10 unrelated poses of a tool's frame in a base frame.
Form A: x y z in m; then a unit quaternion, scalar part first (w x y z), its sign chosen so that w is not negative.
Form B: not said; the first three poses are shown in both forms.
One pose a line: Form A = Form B
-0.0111 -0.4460 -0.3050 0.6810 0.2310 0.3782 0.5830 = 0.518 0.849 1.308 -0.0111 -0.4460 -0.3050
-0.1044 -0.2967 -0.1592 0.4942 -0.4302 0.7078 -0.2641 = -1.043 1.716 -0.640 -0.1044 -0.2967 -0.1592
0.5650 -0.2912 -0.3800 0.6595 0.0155 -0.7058 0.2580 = 0.035 -1.597 0.584 0.5650 -0.2912 -0.3800
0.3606 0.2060 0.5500 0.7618 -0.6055 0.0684 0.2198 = -1.317 0.149 0.478 0.3606 0.2060 0.5500
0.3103 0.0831 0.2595 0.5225 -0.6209 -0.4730 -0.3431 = -1.487 -1.133 -0.822 0.3103 0.0831 0.2595
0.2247 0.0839 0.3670 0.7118 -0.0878 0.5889 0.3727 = -0.195 1.306 0.826 0.2247 0.0839 0.3670
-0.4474 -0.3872 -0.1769 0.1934 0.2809 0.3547 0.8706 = 0.788 0.995 2.442 -0.4474 -0.3872 -0.1769
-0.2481 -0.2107 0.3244 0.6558 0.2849 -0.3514 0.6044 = 0.646 -0.796 1.370 -0.2481 -0.2107 0.3244
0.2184 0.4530 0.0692 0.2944 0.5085 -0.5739 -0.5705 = 1.354 -1.528 -1.519 0.2184 0.4530 0.0692
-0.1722 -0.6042 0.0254 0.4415 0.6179 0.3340 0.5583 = 1.534 0.829 1.386 -0.1722 -0.6042 0.0254
